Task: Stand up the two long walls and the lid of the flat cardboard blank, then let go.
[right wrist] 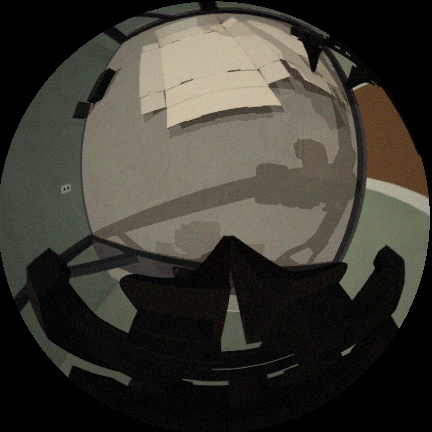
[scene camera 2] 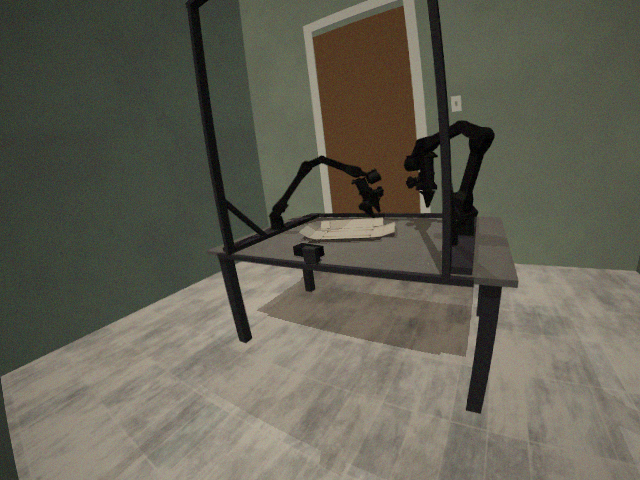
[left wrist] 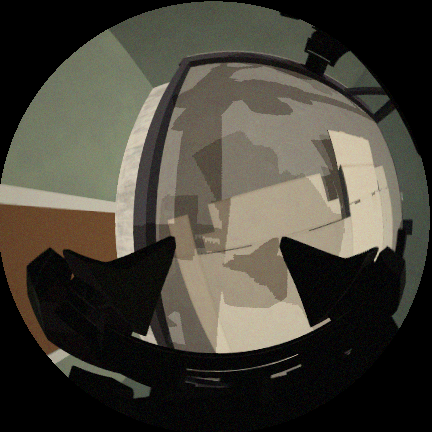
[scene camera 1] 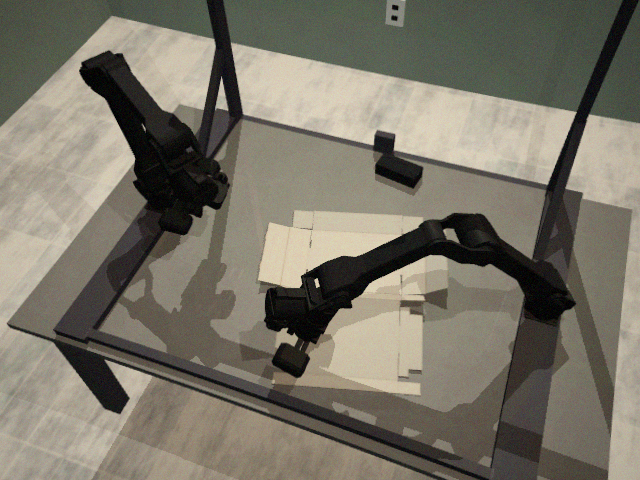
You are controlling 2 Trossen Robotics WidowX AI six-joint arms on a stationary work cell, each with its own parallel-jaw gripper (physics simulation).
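Places are measured from the left arm's base along level axes (x right, y ahead, z up), in centimetres.
Where they show: left gripper, fingertip midpoint: (scene camera 2: 377, 215) (left wrist: 229, 242) (scene camera 1: 291, 349); right gripper, fingertip midpoint: (right wrist: 227, 240) (scene camera 2: 427, 207) (scene camera 1: 199, 216); left arm's base, origin of the base link: (scene camera 2: 277, 228) (scene camera 1: 542, 309); right arm's base, origin of the base link: (scene camera 2: 465, 233) (scene camera 1: 162, 202).
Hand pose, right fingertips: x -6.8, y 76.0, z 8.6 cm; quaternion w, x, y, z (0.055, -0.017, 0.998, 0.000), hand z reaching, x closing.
Observation:
Things, the pixels of their top centre, and the offset from my right fingertips. "pt": a spot on its surface instead. Level surfaces: height alone.
- cream cardboard blank, surface spot: (right wrist: 205, 60) pt dy -29.2, dx +5.0, dz -10.2 cm
- lid panel, surface spot: (left wrist: 260, 325) pt dy -41.3, dx -15.8, dz -9.2 cm
- table's, its level: dz -10.5 cm
The cream cardboard blank (scene camera 2: 351, 230) (right wrist: 205, 60) lies spread on the table, its end flaps tilted slightly up. The far long wall (scene camera 1: 356, 221) lies low along the base's back edge. The lid panel (scene camera 1: 372, 335) (left wrist: 260, 325) lies flat at the front, with a narrow flap (scene camera 1: 382, 386) (left wrist: 185, 250) along its outer edge. The left arm hides part of the base and the other long wall. My left gripper (scene camera 1: 299, 351) (scene camera 2: 372, 210) (left wrist: 229, 242) is open and empty above the lid's left part. My right gripper (scene camera 2: 428, 204) (right wrist: 227, 240) is shut and empty, high beside the blank.
A black block (scene camera 1: 398, 171) (scene camera 2: 308, 251) sits at the table's (scene camera 1: 310, 170) back edge in scene camera 1. Dark frame posts (scene camera 1: 563, 149) (scene camera 2: 206, 124) rise from the table. The left arm (scene camera 1: 392, 255) reaches across the blank. Arm shadows fall on the table and lid.

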